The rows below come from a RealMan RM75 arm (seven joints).
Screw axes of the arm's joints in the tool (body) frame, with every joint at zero. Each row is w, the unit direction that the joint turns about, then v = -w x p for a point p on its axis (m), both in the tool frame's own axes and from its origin. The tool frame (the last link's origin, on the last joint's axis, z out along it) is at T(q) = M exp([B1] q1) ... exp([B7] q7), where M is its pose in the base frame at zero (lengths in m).
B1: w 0 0 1 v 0 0 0
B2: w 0 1 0 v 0.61 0 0
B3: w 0 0 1 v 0 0 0
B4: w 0 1 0 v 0.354 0 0
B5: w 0 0 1 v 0 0 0
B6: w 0 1 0 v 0.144 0 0
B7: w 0 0 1 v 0 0 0
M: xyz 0 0 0.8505 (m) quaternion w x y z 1 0 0 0
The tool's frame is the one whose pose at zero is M.
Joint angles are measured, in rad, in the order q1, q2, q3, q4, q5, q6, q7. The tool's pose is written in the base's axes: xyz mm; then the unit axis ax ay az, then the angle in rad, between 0 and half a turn. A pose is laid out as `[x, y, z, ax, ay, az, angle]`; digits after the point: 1 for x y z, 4 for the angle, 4 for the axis.
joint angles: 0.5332, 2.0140, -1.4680, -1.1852, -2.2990, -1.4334, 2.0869
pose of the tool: [207.3, 339.7, -23.3, -0.9779, 0.1701, -0.1217, 2.9938]
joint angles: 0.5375, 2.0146, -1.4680, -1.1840, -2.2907, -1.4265, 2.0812
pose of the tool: [204.7, 341.2, -23.9, -0.9792, 0.1658, -0.1167, 2.9911]
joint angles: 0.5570, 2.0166, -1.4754, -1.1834, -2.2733, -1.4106, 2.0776
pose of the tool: [194.7, 345.7, -26.4, -0.9825, 0.1529, -0.1066, 2.9863]
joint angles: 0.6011, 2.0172, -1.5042, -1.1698, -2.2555, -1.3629, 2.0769
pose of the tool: [177.7, 355.6, -32.9, -0.9870, 0.1271, -0.0980, 2.9683]
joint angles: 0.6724, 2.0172, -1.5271, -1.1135, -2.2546, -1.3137, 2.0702
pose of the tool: [163.0, 368.8, -41.2, -0.9895, 0.1027, -0.1014, 2.9557]
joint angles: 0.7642, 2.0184, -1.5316, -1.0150, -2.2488, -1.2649, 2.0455
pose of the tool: [149.6, 384.2, -50.2, -0.9910, 0.0821, -0.1054, 2.9506]
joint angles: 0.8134, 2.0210, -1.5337, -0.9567, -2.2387, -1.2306, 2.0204
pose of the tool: [142.0, 392.2, -56.0, -0.9922, 0.0680, -0.1045, 2.9463]
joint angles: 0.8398, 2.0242, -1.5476, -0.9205, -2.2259, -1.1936, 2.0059
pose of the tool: [137.3, 396.4, -61.9, -0.9930, 0.0582, -0.1023, 2.9386]
